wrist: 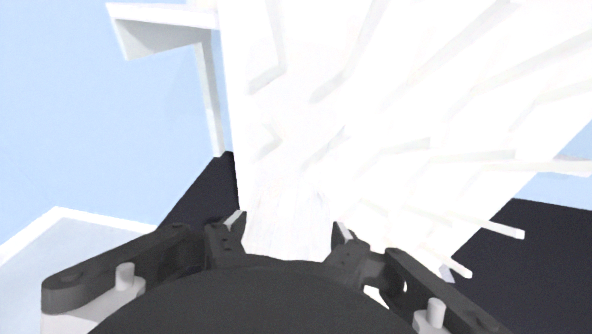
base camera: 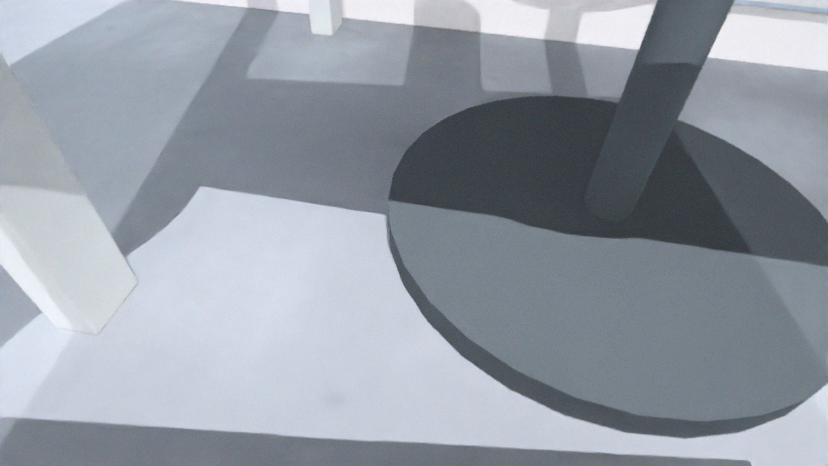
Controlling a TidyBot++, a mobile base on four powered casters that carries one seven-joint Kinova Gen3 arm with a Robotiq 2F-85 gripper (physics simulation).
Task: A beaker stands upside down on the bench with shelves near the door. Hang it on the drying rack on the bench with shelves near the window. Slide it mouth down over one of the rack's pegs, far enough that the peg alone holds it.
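Frame: origin at the arm's base, x ahead, y left, z up, level; millimetres.
Where they show: gripper, between the fingertips: (wrist: pixel 288 228).
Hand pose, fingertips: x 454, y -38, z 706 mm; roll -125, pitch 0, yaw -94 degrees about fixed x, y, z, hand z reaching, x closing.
After its pixels a point has its place.
In the wrist view the clear, whitish beaker (wrist: pixel 289 239) {x 431, y -37, z 727 mm} is between the fingertips of my gripper (wrist: pixel 288 228) {x 454, y -38, z 706 mm}, which is shut on it. The drying rack (wrist: pixel 305 55) {x 627, y -45, z 796 mm} is a tall white board with rows of white pegs, and it fills the middle and upper right. The beaker's far part overlaps the rack in the picture. White on white, its far edge is hard to make out, and I cannot tell whether a peg is inside it. Several lower pegs stick out to the right of the fingers. Beaker, rack and gripper do not show in the base view.
In the wrist view a white shelf (wrist: pixel 165 16) {x 722, y 157, z 813 mm} is at the upper left, before a blue wall (wrist: pixel 100 110) {x 1124, y 710, z 450 mm}. The black bench top (wrist: pixel 540 255) {x 650, y -754, z 365 mm} shows on both sides of the rack. In the base view a round grey stand base (base camera: pixel 550 324) {x 323, y -111, z -366 mm} with a post and white legs (base camera: pixel 63 243) {x 329, y 263, z -306 mm} stand on the floor.
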